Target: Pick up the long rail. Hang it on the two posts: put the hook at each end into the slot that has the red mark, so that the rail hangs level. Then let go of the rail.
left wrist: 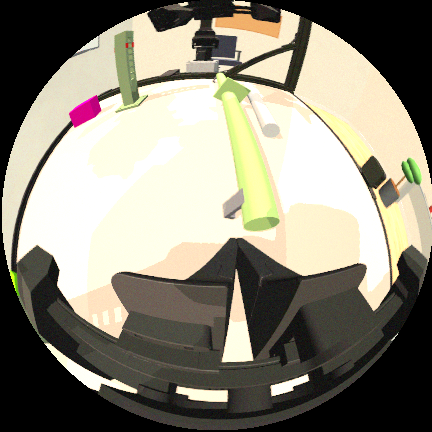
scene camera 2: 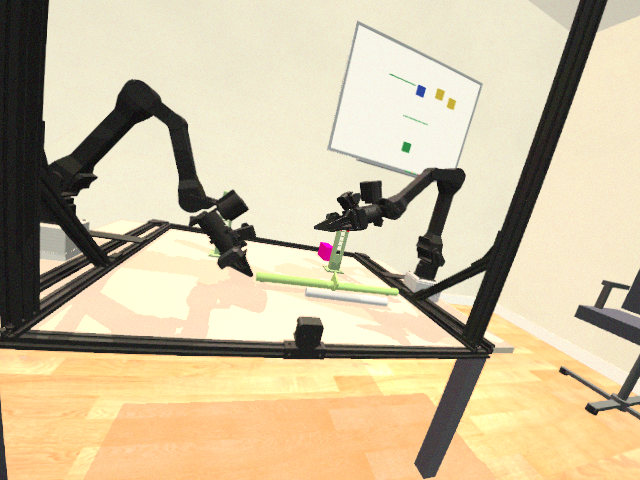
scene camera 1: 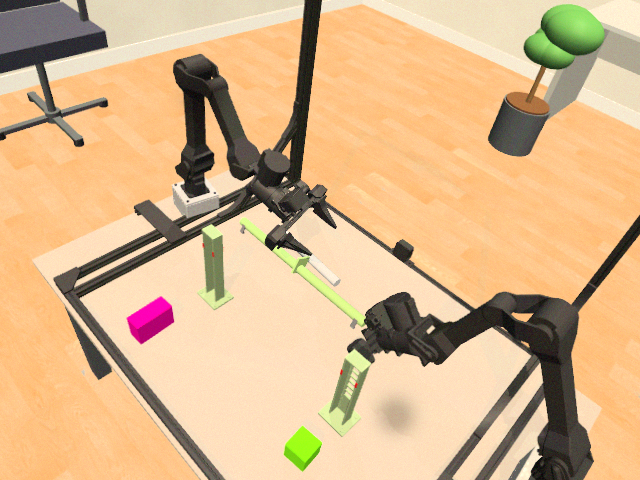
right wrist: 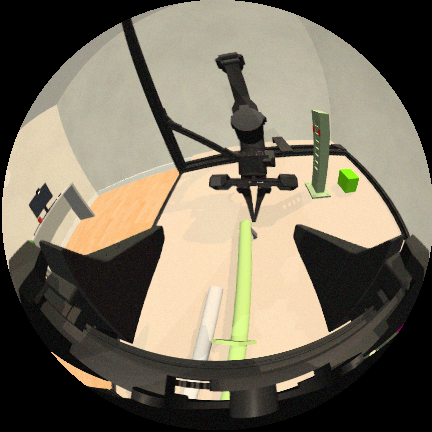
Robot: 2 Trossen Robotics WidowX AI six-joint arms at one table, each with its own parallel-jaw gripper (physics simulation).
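Where they show: left gripper, between the fingertips: (left wrist: 235, 243) (scene camera 2: 252, 276) (scene camera 1: 362, 331) (right wrist: 253, 221); right gripper, between the fingertips: (scene camera 2: 320, 227) (scene camera 1: 324, 241) (right wrist: 231, 231); left arm's base, origin of its link: (scene camera 2: 53, 220); right arm's base, origin of its link: (left wrist: 202, 59) (scene camera 2: 424, 277) (scene camera 1: 195, 189).
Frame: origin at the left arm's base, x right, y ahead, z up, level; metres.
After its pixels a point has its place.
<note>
The long light-green rail (scene camera 1: 330, 294) @(x 0.066, y 0.597, z -0.047 m) (scene camera 2: 294, 282) @(x 0.084, y 0.593, z -0.058 m) (left wrist: 250, 160) @(x 0.067, y 0.533, z -0.046 m) (right wrist: 243, 280) @(x 0.071, y 0.616, z -0.045 m) lies on the table with a small grey hook near each end and a square plate at its middle. One upright post (scene camera 1: 213, 263) @(x -0.143, y 0.784, z 0.063 m) (left wrist: 125, 70) @(x -0.121, y 0.781, z 0.020 m) stands at the left in scene camera 1. The other post (scene camera 1: 356, 360) @(x -0.146, y 0.383, z 0.139 m) (right wrist: 324, 155) @(x -0.144, y 0.401, z 0.036 m) stands at the lower right there; both have red marks. My left gripper (scene camera 2: 250, 274) @(x 0.050, y 0.477, z -0.066 m) (left wrist: 235, 243) @(x 0.050, y 0.477, z -0.066 m) (right wrist: 253, 221) @(x 0.050, y 0.477, z -0.066 m) is shut and empty, just beyond the rail's near end in the left wrist view. My right gripper (scene camera 1: 322, 240) @(x 0.060, y 0.640, z 0.109 m) (right wrist: 231, 231) @(x 0.060, y 0.640, z 0.109 m) is open and empty above the rail's other half.
A white rod (scene camera 1: 324, 271) @(x 0.119, y 0.663, z -0.057 m) (scene camera 2: 346, 296) @(x 0.144, y 0.733, z -0.060 m) (left wrist: 264, 115) @(x 0.117, y 0.643, z -0.056 m) (right wrist: 209, 320) @(x 0.123, y 0.682, z -0.055 m) lies close beside the rail. A magenta block (scene camera 1: 150, 320) @(x -0.306, y 0.803, z -0.020 m) (scene camera 2: 325, 251) @(x -0.254, y 0.803, z -0.039 m) (left wrist: 85, 111) @(x -0.273, y 0.803, z -0.048 m) lies near one post, a green cube (scene camera 1: 302, 447) @(x -0.265, y 0.380, z -0.029 m) (right wrist: 348, 181) @(x -0.238, y 0.409, z -0.040 m) near the other. A dark frame borders the table.
</note>
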